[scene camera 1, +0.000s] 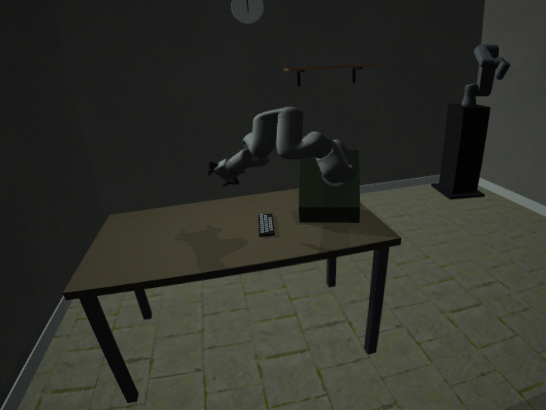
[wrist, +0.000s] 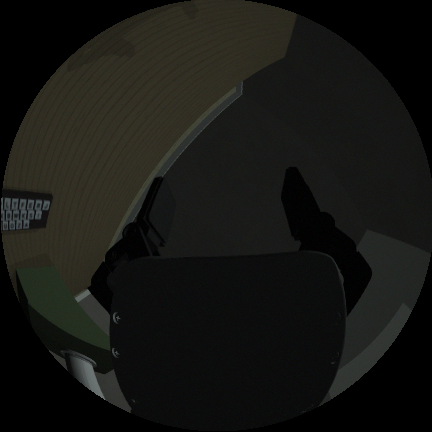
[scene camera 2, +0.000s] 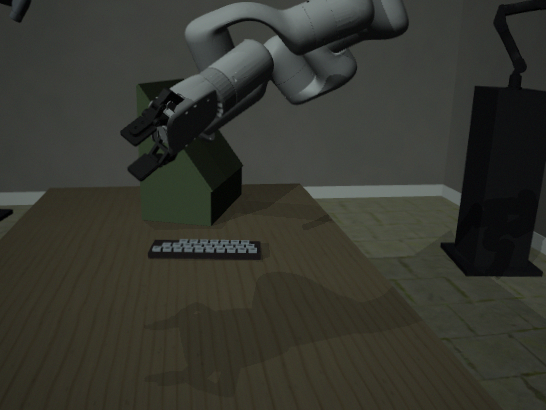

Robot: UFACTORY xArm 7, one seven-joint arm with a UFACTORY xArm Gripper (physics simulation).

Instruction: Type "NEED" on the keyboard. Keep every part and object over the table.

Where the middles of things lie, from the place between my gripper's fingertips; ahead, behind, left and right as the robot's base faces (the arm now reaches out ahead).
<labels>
My hand is 23 cm above the black keyboard (scene camera 2: 194,248), 22 cm past it and 8 cm to the right of it.
</labels>
